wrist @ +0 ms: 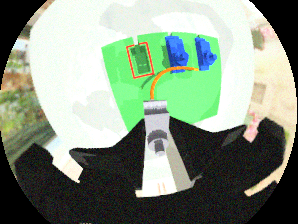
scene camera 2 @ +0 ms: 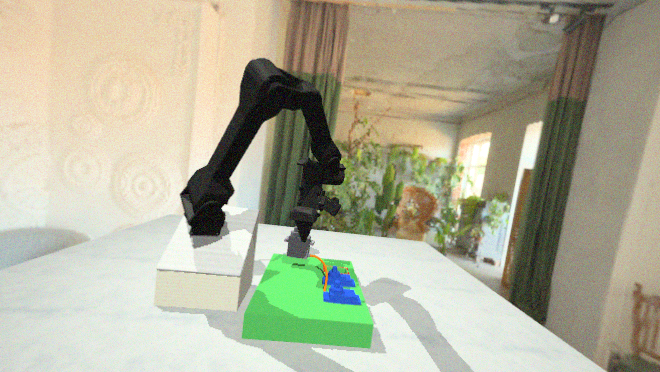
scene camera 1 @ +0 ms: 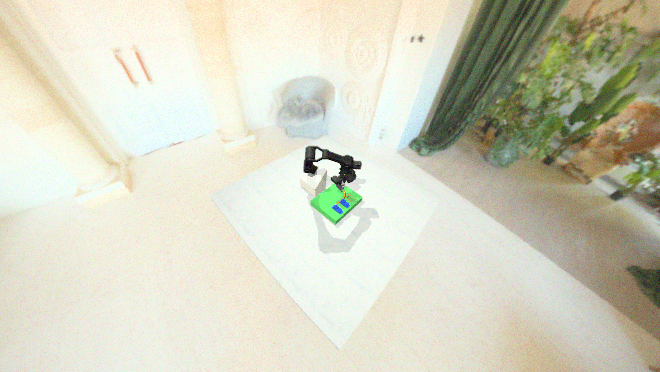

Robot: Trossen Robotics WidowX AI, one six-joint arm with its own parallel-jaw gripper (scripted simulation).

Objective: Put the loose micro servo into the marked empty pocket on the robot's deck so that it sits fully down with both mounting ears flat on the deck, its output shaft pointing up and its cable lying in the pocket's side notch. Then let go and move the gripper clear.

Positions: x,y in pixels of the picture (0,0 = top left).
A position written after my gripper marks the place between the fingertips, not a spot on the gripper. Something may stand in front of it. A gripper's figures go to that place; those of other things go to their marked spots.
Scene:
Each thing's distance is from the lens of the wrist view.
my gripper (wrist: 156,120): 10 cm
grey micro servo (wrist: 156,115): 8 cm
green deck (wrist: 192,96): 20 cm
The marked spots on the grey micro servo and the green deck are 14 cm apart.

